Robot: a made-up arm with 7 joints. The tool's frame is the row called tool. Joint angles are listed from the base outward. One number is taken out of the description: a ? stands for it. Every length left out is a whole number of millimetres.
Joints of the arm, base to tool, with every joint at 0 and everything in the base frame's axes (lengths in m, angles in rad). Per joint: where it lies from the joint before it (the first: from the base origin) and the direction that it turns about. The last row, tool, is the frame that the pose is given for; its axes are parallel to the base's.
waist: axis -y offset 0 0.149 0
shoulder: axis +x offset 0 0 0
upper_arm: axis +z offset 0 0 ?
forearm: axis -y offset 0 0 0
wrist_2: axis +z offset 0 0 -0.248
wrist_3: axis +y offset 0 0 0
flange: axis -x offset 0 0 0
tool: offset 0 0 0
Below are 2 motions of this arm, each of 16 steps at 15 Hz.
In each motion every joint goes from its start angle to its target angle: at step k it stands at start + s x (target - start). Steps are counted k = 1, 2, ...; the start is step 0. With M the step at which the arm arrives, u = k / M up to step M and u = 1 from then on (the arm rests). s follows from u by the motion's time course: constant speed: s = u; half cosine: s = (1 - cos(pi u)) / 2; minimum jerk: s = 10 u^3 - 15 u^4 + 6 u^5.
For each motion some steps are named. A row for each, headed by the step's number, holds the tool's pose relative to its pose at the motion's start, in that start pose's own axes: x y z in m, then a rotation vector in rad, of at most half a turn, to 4 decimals.
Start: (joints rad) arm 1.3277 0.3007 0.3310 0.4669 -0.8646 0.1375 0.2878
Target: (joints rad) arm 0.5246 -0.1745 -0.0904 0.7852 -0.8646 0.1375 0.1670
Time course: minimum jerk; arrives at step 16
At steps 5, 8, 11, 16:
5: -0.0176 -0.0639 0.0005 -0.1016 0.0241 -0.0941
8: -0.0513 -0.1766 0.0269 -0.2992 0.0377 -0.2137
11: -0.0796 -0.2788 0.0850 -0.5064 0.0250 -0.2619
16: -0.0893 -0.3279 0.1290 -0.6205 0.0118 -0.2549

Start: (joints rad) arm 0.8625 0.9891 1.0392 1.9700 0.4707 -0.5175 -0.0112
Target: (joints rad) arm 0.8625 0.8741 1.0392 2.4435 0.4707 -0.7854 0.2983
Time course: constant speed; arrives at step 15
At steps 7, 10, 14, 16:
7: 0.0423 -0.0235 -0.0087 -0.1868 -0.2900 0.0394
10: 0.0616 -0.0329 -0.0106 -0.2626 -0.4171 0.0437
14: 0.0882 -0.0448 -0.0113 -0.3587 -0.5886 0.0374
16: 0.0950 -0.0476 -0.0111 -0.3818 -0.6318 0.0336

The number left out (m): -0.221
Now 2 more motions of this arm.
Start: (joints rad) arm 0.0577 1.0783 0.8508 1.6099 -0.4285 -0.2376 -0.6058
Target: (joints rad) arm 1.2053 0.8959 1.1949 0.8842 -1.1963 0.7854 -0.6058
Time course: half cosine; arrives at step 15
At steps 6, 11, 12, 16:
6: -0.0686 0.0403 -0.0051 0.2858 0.5774 -0.4525
11: -0.1299 0.0410 0.0359 0.4061 1.5738 -0.7211
12: -0.1339 0.0336 0.0406 0.3829 1.7140 -0.7242
16: -0.1372 0.0210 0.0446 0.3326 1.8974 -0.7154

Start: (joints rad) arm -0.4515 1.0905 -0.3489 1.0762 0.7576 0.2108 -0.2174
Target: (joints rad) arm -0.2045 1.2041 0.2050 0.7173 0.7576 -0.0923 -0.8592
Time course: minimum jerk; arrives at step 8
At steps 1, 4, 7, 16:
1: 0.0016 0.0032 -0.0005 0.0212 -0.0081 0.0083
4: 0.0390 0.1003 0.0002 0.6493 -0.2047 0.3049
7: 0.0483 0.1872 0.0257 1.2424 -0.2909 0.6926
16: 0.0482 0.1897 0.0268 1.2611 -0.2915 0.7070

